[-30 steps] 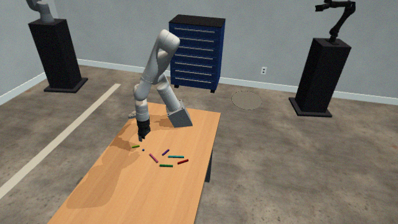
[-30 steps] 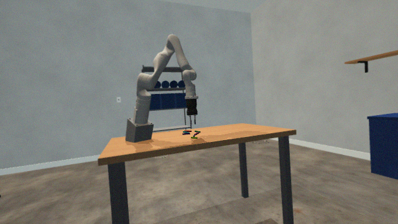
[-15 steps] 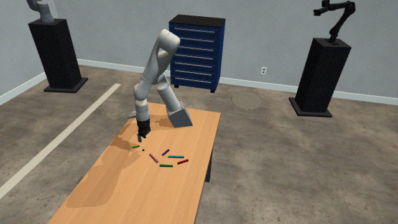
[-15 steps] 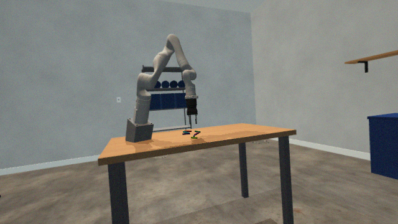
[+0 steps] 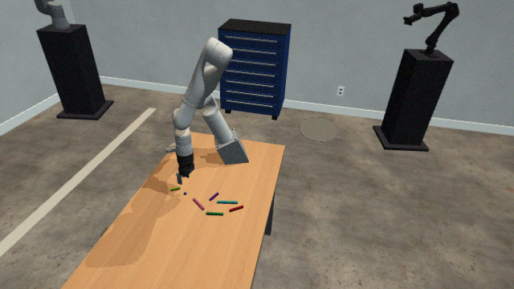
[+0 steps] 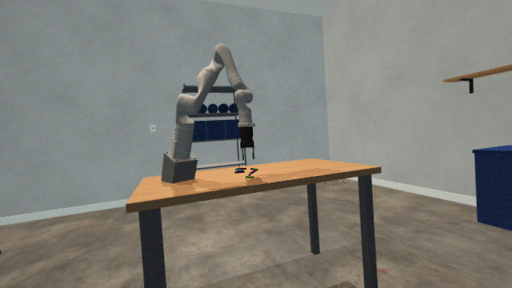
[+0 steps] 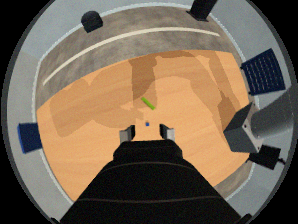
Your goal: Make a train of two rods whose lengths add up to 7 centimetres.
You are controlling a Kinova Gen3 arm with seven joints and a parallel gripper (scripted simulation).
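Right now my hand is 15 cm to the right of the purple rod, 10 cm above it and 1 cm short of it. Also, from my hand: pink rod: 10 cm below, 8 cm to the left, 7 cm ahead; lime rod: 10 cm below, 6 cm to the right, 3 cm behind; blue rod: 10 cm below.
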